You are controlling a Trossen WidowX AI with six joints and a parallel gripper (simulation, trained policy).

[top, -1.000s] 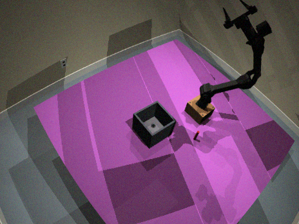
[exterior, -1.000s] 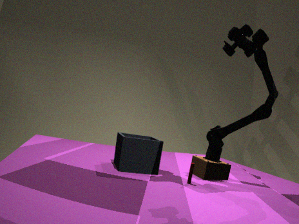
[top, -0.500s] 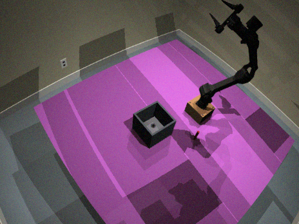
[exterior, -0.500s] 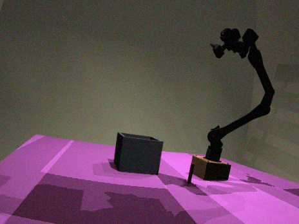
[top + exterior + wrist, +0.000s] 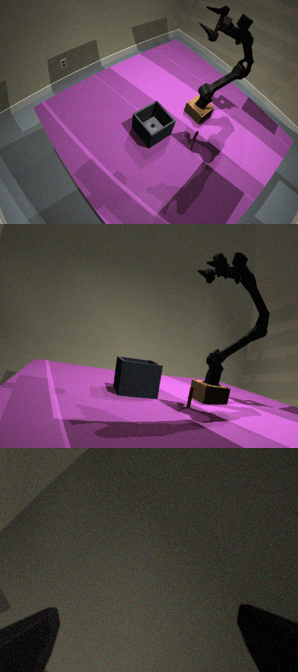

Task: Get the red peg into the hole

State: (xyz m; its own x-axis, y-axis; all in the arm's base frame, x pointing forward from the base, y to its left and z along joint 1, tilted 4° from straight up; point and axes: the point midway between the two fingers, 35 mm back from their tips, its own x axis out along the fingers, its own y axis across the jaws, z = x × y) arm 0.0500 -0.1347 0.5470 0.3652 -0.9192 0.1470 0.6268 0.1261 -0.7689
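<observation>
My gripper tip is now 600 mm above the red peg, 230 mm to the right of it and 160 mm short of it. The rest, counted from my gripper tip: grey plate: 590 mm below, 290 mm ahead, 10 mm to the left.
</observation>
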